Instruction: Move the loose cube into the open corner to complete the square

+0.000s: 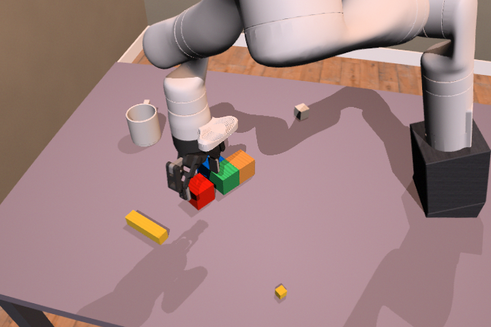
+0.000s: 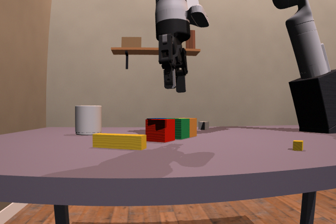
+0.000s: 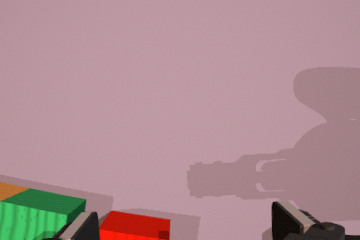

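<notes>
The red cube is 90 mm below my hand, 50 mm to the right of it and 40 mm ahead of it. From my hand the other things lie so: blue cube: 130 mm to the right, 90 mm below, 50 mm ahead; then yellow bar: 100 mm below, 100 mm ahead, 80 mm to the left; then green cube: 110 mm to the right, 90 mm below, 10 mm ahead.
</notes>
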